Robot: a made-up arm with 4 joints.
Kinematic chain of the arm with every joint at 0, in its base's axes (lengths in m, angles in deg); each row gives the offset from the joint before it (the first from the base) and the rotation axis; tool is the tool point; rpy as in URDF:
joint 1: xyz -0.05 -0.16 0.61 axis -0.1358 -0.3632 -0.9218
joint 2: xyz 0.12 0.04 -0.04 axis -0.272 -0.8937 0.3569
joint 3: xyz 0 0.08 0.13 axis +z
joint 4: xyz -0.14 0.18 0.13 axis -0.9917 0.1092 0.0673
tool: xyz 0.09 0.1 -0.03 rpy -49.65 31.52 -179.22
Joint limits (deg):
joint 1: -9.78..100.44
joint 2: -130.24..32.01
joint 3: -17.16..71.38
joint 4: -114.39..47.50
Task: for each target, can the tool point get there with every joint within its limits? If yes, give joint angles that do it. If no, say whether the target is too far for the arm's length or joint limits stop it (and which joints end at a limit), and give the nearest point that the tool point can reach.
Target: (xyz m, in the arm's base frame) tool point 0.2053 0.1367 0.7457
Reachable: yes | joints 37.79 7.60 -9.85 27.25
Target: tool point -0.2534 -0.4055 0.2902
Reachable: no: joint limits stop it (at a limit: joint 1, joint 2, joint 3, joint 4) | nearest point -0.2372 -0.0938 0.5937 | short by 0.435 m
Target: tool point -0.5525 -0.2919 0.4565
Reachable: no: joint limits stop it (at a limit: joint 1, joint 2, joint 3) | nearest point -0.3150 -0.0849 0.6330 | short by 0.361 m
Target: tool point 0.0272 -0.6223 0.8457
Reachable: yes | joints 68.28 -112.12 59.34 -97.21
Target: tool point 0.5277 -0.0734 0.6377
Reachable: yes | joints -1.08 -101.17 17.41 -50.13
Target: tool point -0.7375 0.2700 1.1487
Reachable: no: too far | nearest point -0.2811 0.0949 0.8036 | short by 0.598 m
